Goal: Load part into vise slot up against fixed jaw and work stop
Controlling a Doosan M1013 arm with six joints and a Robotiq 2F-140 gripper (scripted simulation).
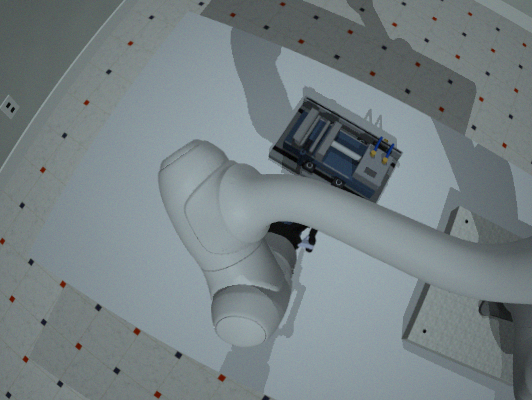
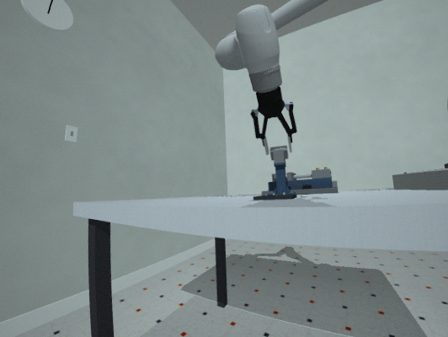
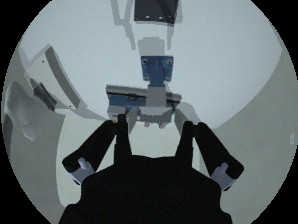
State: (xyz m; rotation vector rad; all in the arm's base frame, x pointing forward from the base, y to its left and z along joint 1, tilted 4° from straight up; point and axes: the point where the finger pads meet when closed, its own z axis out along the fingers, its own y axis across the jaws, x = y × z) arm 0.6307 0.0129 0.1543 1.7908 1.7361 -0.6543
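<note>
The part lies 2 cm to the right of my hand and 2 cm below it. Round my hand: vise: 7 cm behind, 21 cm to the right, 14 cm below; then air cylinder: 16 cm behind, 19 cm to the right, 10 cm below.
</note>
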